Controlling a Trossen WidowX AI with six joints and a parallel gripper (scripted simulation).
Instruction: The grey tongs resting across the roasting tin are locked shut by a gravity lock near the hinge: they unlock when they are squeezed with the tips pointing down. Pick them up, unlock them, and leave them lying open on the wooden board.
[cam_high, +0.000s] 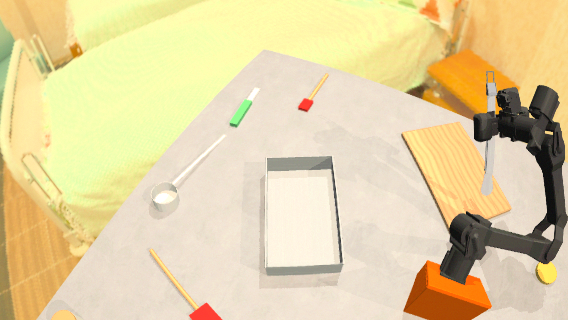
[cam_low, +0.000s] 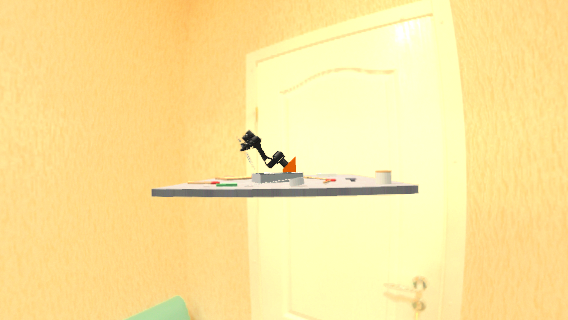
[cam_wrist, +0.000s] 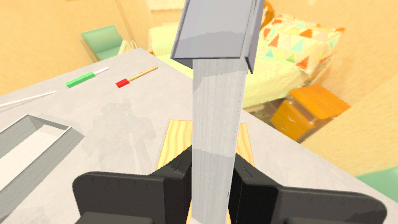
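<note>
Now: the wooden board 22 cm below my gripper tip. The rest, counted from my gripper tip: roasting tin: 32 cm ahead, 36 cm to the left, 20 cm below.
</note>
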